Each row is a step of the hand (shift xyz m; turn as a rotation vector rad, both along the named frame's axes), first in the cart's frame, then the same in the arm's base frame.
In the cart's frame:
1: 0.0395 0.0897 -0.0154 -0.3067 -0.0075 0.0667
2: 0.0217 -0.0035 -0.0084 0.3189 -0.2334 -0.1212
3: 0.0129 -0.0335 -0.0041 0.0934 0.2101 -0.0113
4: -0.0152 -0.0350 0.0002 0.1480 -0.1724 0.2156
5: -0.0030 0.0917 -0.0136 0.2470 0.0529 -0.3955
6: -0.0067 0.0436 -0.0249 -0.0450 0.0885 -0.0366
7: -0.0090 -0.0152 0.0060 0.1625 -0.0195 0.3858
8: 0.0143 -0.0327 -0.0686 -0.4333 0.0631 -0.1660
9: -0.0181 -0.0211 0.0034 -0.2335 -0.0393 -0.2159
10: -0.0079 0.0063 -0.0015 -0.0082 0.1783 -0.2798
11: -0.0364 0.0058 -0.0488 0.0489 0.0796 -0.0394
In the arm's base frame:
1: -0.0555 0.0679 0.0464 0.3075 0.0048 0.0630
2: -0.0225 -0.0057 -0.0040 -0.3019 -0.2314 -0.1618
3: -0.0083 -0.0285 -0.0206 -0.1219 0.1733 0.0901
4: 0.0194 -0.0298 -0.0139 -0.0328 -0.0043 -0.3115
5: -0.0160 0.0668 0.0623 -0.3775 -0.1609 0.2276
6: -0.0094 0.0208 0.0452 0.0149 0.0473 0.0935
7: 0.0127 -0.0098 -0.0095 -0.0081 0.2189 -0.3572
8: -0.0329 -0.0646 0.0269 0.3299 -0.0818 0.3221
9: 0.0211 -0.0169 -0.0074 0.1434 -0.1762 0.2260
10: 0.0058 0.0036 0.0076 -0.1199 -0.0151 0.3091
11: 0.0151 -0.0264 0.0531 -0.0712 0.0468 0.0549

